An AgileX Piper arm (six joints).
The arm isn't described. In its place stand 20 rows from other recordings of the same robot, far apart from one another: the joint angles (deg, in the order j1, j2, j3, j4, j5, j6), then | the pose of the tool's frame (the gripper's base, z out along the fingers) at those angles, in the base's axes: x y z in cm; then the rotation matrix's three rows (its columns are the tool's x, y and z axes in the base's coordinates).
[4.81, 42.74, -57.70, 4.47, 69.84, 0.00] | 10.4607, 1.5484, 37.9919; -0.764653, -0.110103, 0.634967; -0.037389, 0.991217, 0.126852; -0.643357, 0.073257, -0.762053
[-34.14, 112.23, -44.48, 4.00, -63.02, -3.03] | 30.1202, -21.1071, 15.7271; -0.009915, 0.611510, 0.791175; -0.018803, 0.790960, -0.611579; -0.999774, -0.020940, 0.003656
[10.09, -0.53, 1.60, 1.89, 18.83, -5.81] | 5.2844, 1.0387, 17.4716; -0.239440, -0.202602, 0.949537; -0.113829, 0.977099, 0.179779; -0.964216, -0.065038, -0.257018
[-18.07, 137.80, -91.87, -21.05, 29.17, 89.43] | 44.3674, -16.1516, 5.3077; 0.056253, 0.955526, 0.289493; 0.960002, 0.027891, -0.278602; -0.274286, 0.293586, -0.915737
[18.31, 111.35, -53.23, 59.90, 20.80, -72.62] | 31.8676, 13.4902, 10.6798; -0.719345, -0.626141, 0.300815; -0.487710, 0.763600, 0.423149; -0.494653, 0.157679, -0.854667
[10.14, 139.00, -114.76, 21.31, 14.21, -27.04] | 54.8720, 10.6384, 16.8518; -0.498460, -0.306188, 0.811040; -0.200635, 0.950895, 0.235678; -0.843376, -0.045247, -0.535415
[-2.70, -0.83, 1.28, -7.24, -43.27, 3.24] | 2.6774, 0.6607, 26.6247; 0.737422, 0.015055, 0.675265; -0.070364, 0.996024, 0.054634; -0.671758, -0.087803, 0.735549
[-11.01, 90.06, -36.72, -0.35, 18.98, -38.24] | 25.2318, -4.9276, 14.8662; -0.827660, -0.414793, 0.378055; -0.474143, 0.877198, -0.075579; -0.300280, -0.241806, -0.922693
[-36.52, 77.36, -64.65, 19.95, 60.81, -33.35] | 22.6102, -13.3700, 31.5180; -0.867102, 0.143063, 0.477145; 0.172036, 0.984938, 0.017320; -0.467480, 0.097105, -0.878654
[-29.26, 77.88, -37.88, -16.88, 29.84, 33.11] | 19.9697, -12.6952, 20.0615; -0.572780, 0.758435, 0.310964; 0.678236, 0.651545, -0.339831; -0.460347, 0.016258, -0.887590
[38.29, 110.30, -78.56, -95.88, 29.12, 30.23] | 37.3468, 23.8717, 24.9537; 0.052916, -0.364001, 0.929894; -0.980553, 0.157292, 0.117370; -0.188988, -0.918021, -0.348599
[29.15, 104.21, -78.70, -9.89, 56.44, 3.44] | 32.9700, 16.8972, 23.2406; -0.832543, -0.483340, 0.270656; -0.505178, 0.862918, -0.012928; -0.227305, -0.147493, -0.962589
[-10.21, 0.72, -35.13, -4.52, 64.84, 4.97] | -2.0920, -0.2828, 30.2445; -0.408240, 0.262295, 0.874381; 0.127366, 0.964829, -0.229961; -0.903946, 0.017487, -0.427290
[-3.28, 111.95, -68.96, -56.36, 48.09, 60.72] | 37.3487, -7.7878, 16.6483; -0.831782, 0.502092, 0.236733; 0.259236, 0.728456, -0.634152; -0.490853, -0.466106, -0.736077
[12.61, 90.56, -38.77, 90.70, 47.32, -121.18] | 25.0737, 12.4639, 19.2887; -0.282938, -0.911400, 0.298824; -0.412204, 0.396860, 0.820116; -0.866045, 0.108866, -0.487969
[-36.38, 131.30, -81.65, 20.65, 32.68, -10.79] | 35.7595, -24.1927, 6.2539; -0.709876, 0.632872, 0.309110; 0.667564, 0.744500, 0.008784; -0.224574, 0.212586, -0.950986
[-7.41, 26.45, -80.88, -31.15, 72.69, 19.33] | -5.4623, -3.8215, 49.5926; -0.085260, 0.614906, 0.783978; 0.150298, 0.785777, -0.599971; -0.984958, 0.066676, -0.159415
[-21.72, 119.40, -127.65, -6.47, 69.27, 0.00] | 42.5695, -17.9900, 35.3996; -0.785633, 0.391701, 0.478906; 0.270025, 0.913531, -0.304215; -0.556657, -0.109685, -0.823470
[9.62, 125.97, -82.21, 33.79, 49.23, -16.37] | 40.4616, 10.7456, 10.7151; -0.995904, -0.079477, 0.043103; -0.052947, 0.899111, 0.434507; -0.073287, 0.430445, -0.899637
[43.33, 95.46, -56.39, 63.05, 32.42, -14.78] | 21.4984, 26.2589, 21.6819; -0.975695, -0.203349, 0.081663; -0.079140, 0.674499, 0.734021; -0.204344, 0.709718, -0.674199
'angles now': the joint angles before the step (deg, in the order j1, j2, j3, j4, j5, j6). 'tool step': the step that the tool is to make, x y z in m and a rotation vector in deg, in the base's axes. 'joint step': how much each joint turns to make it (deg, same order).
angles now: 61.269 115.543 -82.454 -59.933 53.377 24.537
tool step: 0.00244 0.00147 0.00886 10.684 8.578 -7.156
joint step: -1.703 -0.604 -3.634 13.628 -1.033 0.339
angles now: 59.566 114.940 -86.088 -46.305 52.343 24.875
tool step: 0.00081 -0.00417 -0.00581 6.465 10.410 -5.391
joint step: -2.292 -0.043 -0.850 14.106 -0.629 -2.644
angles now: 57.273 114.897 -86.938 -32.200 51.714 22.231
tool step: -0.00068 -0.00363 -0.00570 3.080 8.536 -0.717
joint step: -1.970 0.000 -0.047 11.657 -0.045 -6.489
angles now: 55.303 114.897 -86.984 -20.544 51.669 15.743
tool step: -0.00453 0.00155 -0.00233 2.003 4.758 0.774
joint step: -0.468 -0.002 0.001 6.763 0.117 -4.190
